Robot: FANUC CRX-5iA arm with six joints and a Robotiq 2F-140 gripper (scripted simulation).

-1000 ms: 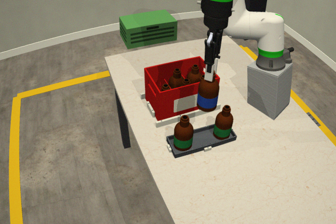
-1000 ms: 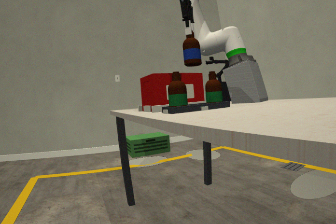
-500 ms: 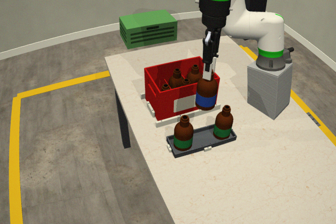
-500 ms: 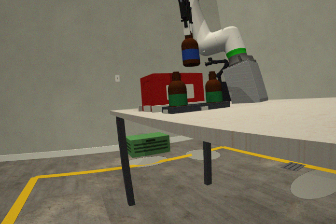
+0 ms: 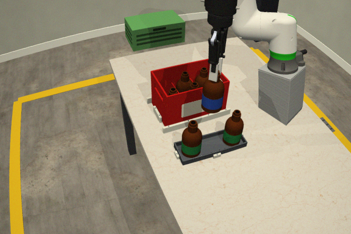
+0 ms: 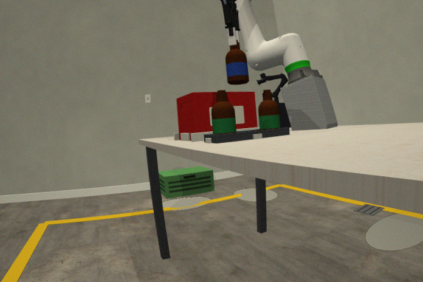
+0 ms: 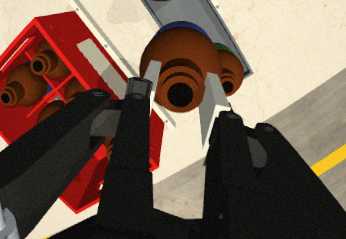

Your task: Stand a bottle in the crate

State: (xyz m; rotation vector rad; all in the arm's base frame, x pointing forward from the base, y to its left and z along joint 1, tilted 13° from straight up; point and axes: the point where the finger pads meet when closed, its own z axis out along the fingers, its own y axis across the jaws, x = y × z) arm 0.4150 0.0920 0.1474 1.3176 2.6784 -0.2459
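My gripper is now 9 cm above the glass bottle. The rest, counted from my hand: grey tray: 34 cm below, 3 cm to the left; red crate: 27 cm below, 22 cm to the right, 3 cm behind.
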